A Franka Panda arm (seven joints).
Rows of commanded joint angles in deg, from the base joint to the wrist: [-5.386, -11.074, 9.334, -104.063, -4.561, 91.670, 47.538]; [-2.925, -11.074, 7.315, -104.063, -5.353, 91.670, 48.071]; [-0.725, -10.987, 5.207, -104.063, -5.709, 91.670, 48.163]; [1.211, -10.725, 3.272, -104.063, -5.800, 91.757, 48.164]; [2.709, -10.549, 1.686, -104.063, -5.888, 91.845, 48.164]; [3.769, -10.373, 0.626, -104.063, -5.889, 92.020, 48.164]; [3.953, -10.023, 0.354, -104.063, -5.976, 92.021, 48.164]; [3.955, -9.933, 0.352, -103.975, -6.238, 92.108, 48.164]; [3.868, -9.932, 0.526, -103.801, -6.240, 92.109, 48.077]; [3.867, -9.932, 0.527, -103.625, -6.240, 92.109, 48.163]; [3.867, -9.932, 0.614, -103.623, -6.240, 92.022, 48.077]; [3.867, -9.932, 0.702, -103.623, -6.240, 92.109, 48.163]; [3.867, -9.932, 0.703, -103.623, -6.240, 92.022, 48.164]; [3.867, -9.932, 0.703, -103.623, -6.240, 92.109, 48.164]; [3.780, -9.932, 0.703, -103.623, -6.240, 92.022, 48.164]
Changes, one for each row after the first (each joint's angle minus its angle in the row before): [2.461, 0.000, -2.019, 0.000, -0.792, 0.000, 0.533]; [2.200, 0.087, -2.108, 0.000, -0.356, 0.000, 0.092]; [1.936, 0.262, -1.935, 0.000, -0.091, 0.087, 0.001]; [1.498, 0.176, -1.586, 0.000, -0.088, 0.088, 0.000]; [1.060, 0.176, -1.060, 0.000, -0.001, 0.175, 0.000]; [0.184, 0.350, -0.272, 0.000, -0.087, 0.001, 0.000]; [0.002, 0.090, -0.002, 0.088, -0.262, 0.087, 0.000]; [-0.087, 0.001, 0.174, 0.174, -0.002, 0.001, -0.087]; [-0.001, 0.000, 0.001, 0.176, 0.000, 0.000, 0.086]; [0.000, 0.000, 0.087, 0.002, 0.000, -0.087, -0.086]; [0.000, 0.000, 0.088, 0.000, 0.000, 0.087, 0.086]; [0.000, 0.000, 0.001, 0.000, 0.000, -0.087, 0.001]; [0.000, 0.000, 0.000, 0.000, 0.000, 0.087, 0.000]; [-0.087, 0.000, 0.000, 0.000, 0.000, -0.087, 0.000]
